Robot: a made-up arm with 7 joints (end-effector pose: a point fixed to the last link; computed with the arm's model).
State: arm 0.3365 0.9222 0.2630 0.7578 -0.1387 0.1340 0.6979
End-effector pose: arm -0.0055 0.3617 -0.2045 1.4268 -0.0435 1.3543
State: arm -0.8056 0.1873 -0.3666 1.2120 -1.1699 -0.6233 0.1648
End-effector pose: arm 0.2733 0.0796 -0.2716 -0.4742 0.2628 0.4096
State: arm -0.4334 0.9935 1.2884 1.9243 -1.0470 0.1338 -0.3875
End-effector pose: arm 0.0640 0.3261 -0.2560 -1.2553 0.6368 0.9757
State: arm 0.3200 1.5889 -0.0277 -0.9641 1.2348 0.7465 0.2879
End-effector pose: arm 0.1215 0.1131 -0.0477 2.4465 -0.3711 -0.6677
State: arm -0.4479 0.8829 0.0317 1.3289 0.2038 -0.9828 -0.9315
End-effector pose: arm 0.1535 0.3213 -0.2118 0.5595 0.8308 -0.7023
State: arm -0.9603 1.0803 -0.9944 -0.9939 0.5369 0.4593 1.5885
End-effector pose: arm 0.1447 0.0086 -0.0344 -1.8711 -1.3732 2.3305
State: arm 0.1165 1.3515 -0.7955 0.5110 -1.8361 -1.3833 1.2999
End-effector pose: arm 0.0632 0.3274 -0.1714 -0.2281 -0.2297 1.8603
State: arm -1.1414 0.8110 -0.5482 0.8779 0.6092 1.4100 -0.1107
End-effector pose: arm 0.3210 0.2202 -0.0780 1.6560 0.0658 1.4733
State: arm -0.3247 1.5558 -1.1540 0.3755 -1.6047 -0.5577 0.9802
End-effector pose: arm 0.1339 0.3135 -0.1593 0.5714 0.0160 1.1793
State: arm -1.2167 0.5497 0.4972 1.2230 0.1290 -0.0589 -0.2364
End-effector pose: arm 0.3539 0.2084 -0.1053 0.0882 0.0991 0.1694
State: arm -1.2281 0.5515 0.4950 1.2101 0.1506 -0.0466 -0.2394
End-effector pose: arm 0.3559 0.2079 -0.0992 0.1094 0.0931 0.1649
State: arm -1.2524 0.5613 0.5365 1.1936 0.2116 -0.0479 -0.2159
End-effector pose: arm 0.3576 0.2116 -0.0865 0.1369 0.0528 0.2049
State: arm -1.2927 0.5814 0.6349 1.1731 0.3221 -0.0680 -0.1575
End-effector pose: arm 0.3576 0.2209 -0.0661 0.1611 -0.0316 0.3042
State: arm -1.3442 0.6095 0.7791 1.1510 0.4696 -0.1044 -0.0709
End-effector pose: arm 0.3540 0.2349 -0.0419 0.1609 -0.1436 0.4550
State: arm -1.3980 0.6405 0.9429 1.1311 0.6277 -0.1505 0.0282
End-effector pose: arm 0.3469 0.2504 -0.0199 0.1236 -0.2505 0.6357
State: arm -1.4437 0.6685 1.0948 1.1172 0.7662 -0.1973 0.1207
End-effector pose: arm 0.3385 0.2641 -0.0045 0.0604 -0.3243 0.8115
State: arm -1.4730 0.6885 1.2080 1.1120 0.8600 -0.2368 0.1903
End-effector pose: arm 0.3318 0.2733 0.0030 -0.0029 -0.3596 0.9446
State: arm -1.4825 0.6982 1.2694 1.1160 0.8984 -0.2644 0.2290
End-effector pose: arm 0.3286 0.2776 0.0038 -0.0467 -0.3683 1.0146
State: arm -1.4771 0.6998 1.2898 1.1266 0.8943 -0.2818 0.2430
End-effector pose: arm 0.3281 0.2783 0.0003 -0.0712 -0.3641 1.0343
